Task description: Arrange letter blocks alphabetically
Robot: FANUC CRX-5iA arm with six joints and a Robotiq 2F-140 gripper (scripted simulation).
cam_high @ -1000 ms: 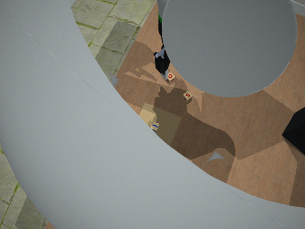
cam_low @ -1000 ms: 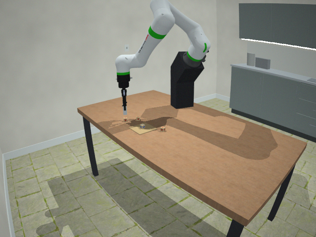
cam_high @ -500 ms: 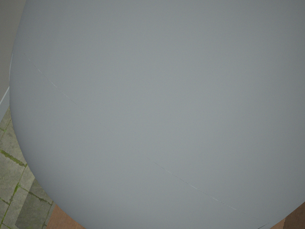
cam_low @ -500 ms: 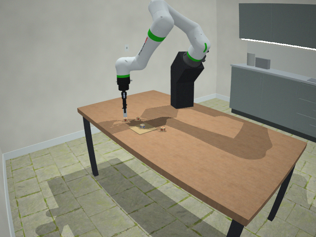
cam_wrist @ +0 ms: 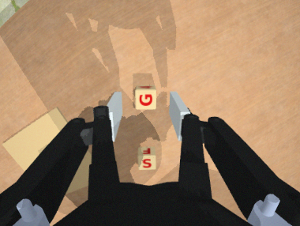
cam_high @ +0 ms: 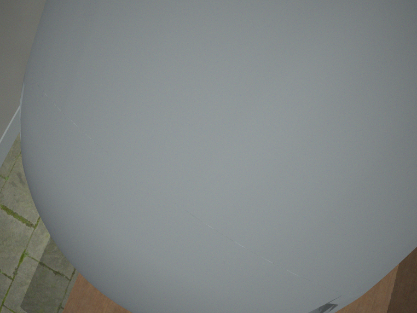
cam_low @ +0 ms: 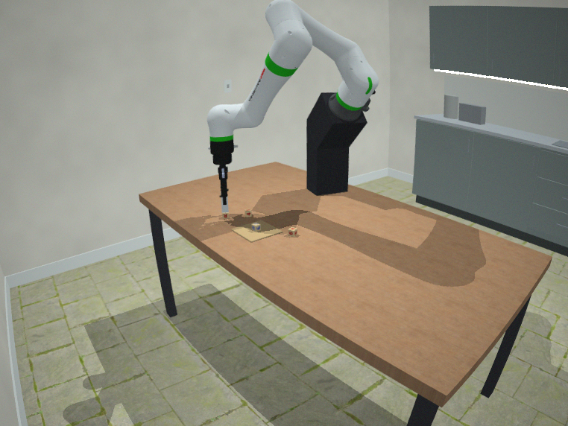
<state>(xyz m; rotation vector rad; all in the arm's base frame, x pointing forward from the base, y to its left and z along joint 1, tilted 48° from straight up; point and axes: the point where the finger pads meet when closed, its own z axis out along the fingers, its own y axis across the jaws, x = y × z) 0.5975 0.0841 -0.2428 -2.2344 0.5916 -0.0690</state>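
Right now my hand is 5 cm above the red g block. The rest, counted from my hand: tan mat 4 cm behind, 19 cm to the left, 6 cm below; then red s block 9 cm behind, 4 cm to the left, 5 cm below; then blue j block 4 cm behind, 19 cm to the left, 5 cm below.
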